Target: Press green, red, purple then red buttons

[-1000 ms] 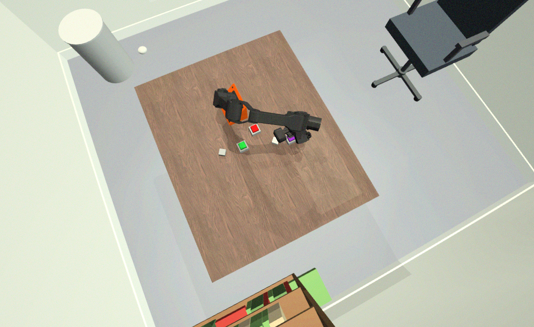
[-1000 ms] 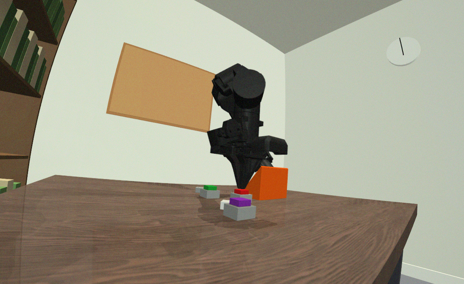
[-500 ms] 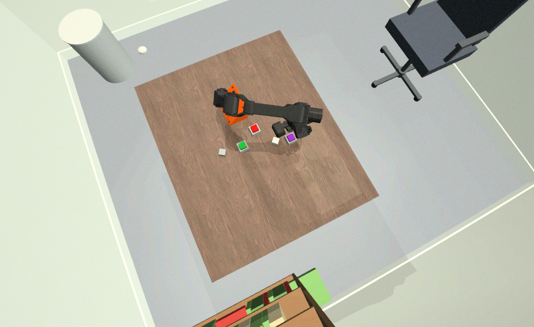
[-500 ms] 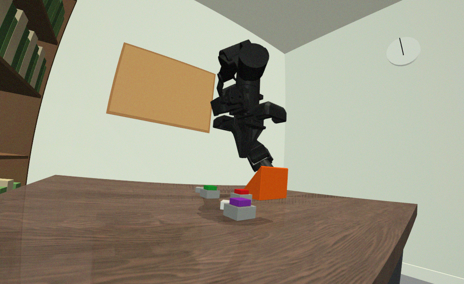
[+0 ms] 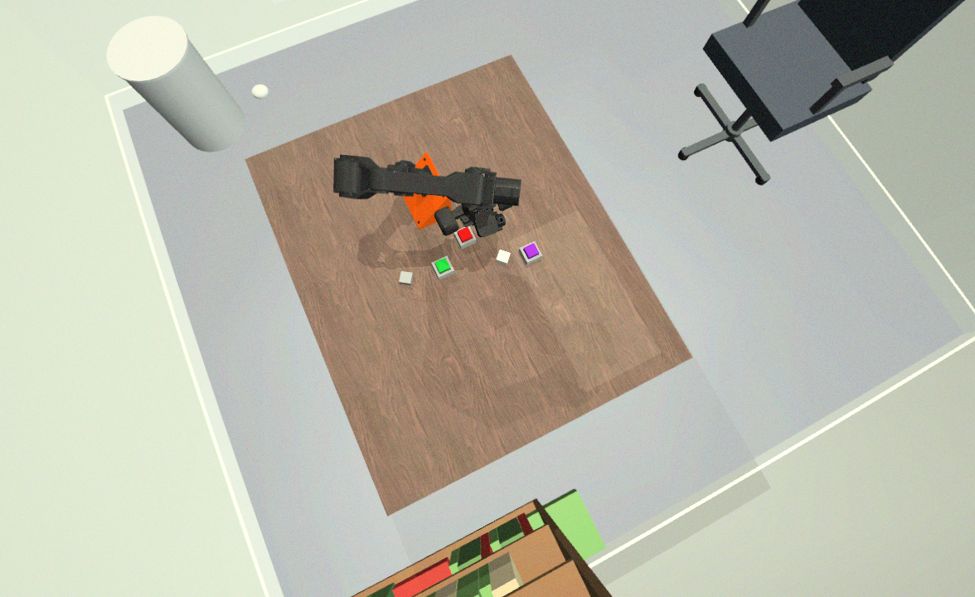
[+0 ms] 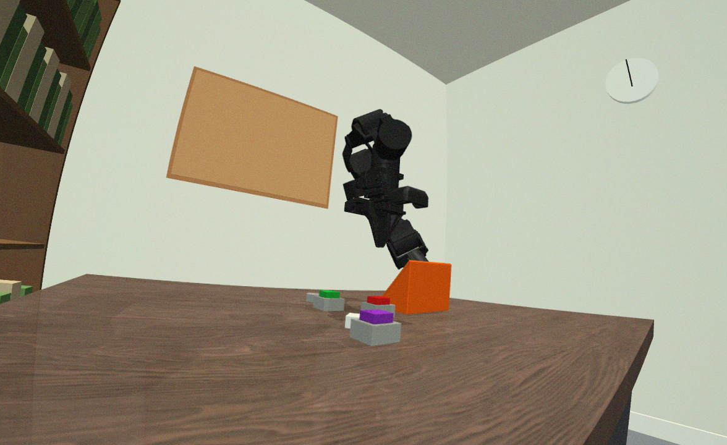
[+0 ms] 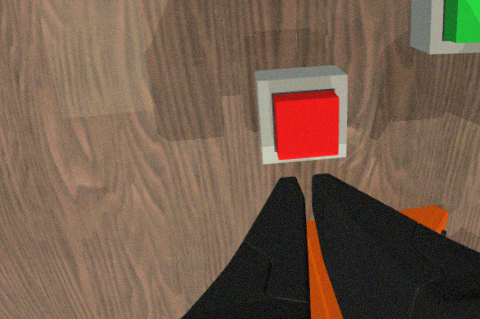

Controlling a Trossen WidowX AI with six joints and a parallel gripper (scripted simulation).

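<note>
My gripper tip is now 100 mm above the red button, 20 mm to the left of it and 20 mm past it. From my gripper tip the other things lie so: purple button (130 mm to the left, 100 mm below, 100 mm ahead); then green button (110 mm to the right, 100 mm below, 40 mm ahead); then white block (120 mm below, 80 mm ahead, 50 mm to the left).
</note>
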